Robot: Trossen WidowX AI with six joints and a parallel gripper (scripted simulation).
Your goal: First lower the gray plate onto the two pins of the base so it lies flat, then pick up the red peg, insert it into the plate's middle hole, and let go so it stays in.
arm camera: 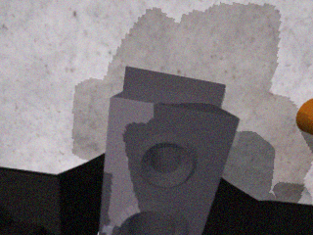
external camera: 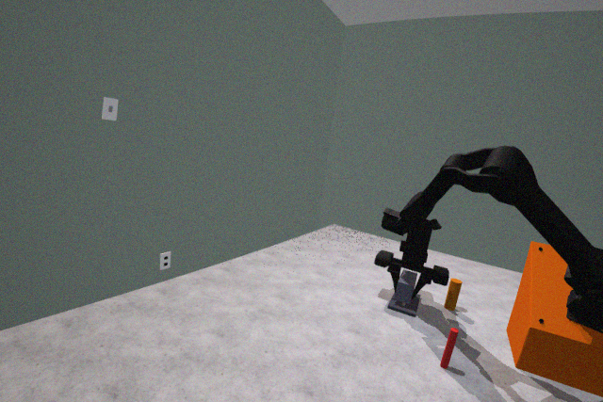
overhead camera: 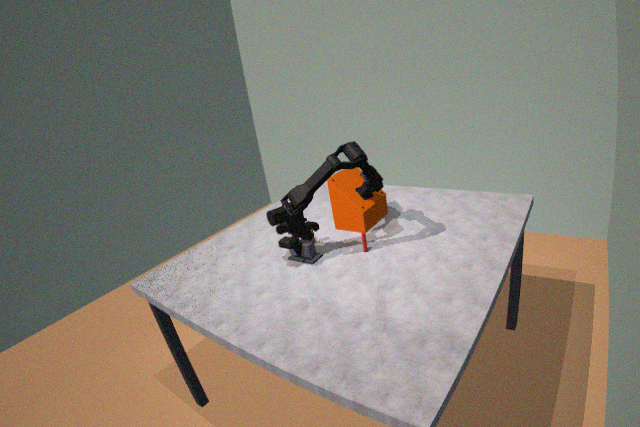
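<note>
Right now my gripper tip is 1 cm past the gray base and 1 cm above it. Also, from my gripper tip: red peg (19 cm to the left, 15 cm behind, 2 cm above); short orange peg (11 cm behind, 7 cm to the right, 2 cm above); gray plate (4 cm above).
</note>
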